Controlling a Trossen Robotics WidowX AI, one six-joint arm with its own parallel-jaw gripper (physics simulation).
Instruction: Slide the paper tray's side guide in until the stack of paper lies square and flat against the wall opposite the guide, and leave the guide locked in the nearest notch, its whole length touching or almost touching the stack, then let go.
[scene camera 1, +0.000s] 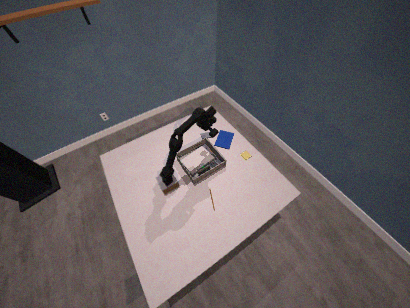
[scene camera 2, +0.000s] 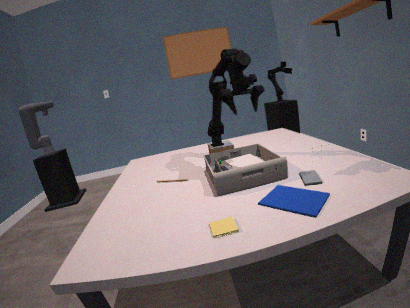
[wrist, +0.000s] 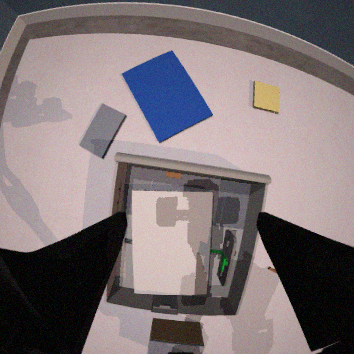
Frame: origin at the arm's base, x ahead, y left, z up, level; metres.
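Seen in the pictures: gripper, fingertip midpoint: (scene camera 1: 209, 133) (scene camera 2: 246, 113) (wrist: 192, 219); arm's base, link origin: (scene camera 1: 168, 180) (scene camera 2: 217, 144).
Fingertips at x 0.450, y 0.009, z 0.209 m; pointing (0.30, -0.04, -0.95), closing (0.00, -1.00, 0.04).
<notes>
Pixels of each thing's top centre, then the offset from my fingertips to it.
- grey paper tray, top centre: (wrist: 183, 250) (scene camera 2: 239, 154) (scene camera 1: 200, 156) dx -0.114, dy -0.009, dz -0.197 m
- white paper stack, top centre: (wrist: 170, 247) (scene camera 2: 244, 163) (scene camera 1: 197, 159) dx -0.133, dy +0.015, dz -0.252 m
- dark side guide, top centre: (wrist: 226, 265) (scene camera 2: 218, 160) dx -0.158, dy -0.100, dz -0.211 m
- blue folder, top centre: (wrist: 165, 91) (scene camera 2: 294, 198) (scene camera 1: 224, 139) dx +0.232, dy +0.033, dz -0.284 m
- grey block, top centre: (wrist: 101, 129) (scene camera 2: 310, 176) dx +0.136, dy +0.188, dz -0.282 m
- yellow pad, top centre: (wrist: 267, 95) (scene camera 2: 223, 225) (scene camera 1: 245, 155) dx +0.240, dy -0.235, dz -0.281 m
- thin brown stick, top centre: (scene camera 2: 171, 180) (scene camera 1: 212, 199) dx -0.271, dy -0.329, dz -0.285 m
The grey paper tray (scene camera 1: 212, 175) (scene camera 2: 231, 184) (wrist: 192, 167) stands on the table. The white paper stack (scene camera 1: 192, 159) (scene camera 2: 245, 161) (wrist: 165, 260) lies inside, looking slightly turned in the wrist view; a narrow strip of tray floor shows between it and the left wall, wider at the near end. The dark side guide (wrist: 228, 252), with a green part, stands on the stack's right, its dark body apart from the paper. Where its face ends and which notch holds it are unclear. My gripper (scene camera 2: 245, 111) (wrist: 192, 219) is open and empty, high above the tray.
A blue folder (scene camera 1: 224, 139) (scene camera 2: 295, 200) (wrist: 167, 96), a grey block (scene camera 2: 311, 177) (wrist: 103, 131) and a yellow pad (scene camera 1: 246, 155) (scene camera 2: 224, 227) (wrist: 266, 96) lie beyond the tray's far wall. A thin brown stick (scene camera 1: 212, 199) (scene camera 2: 172, 180) lies beside the tray. The tray walls surround the paper and guide.
</notes>
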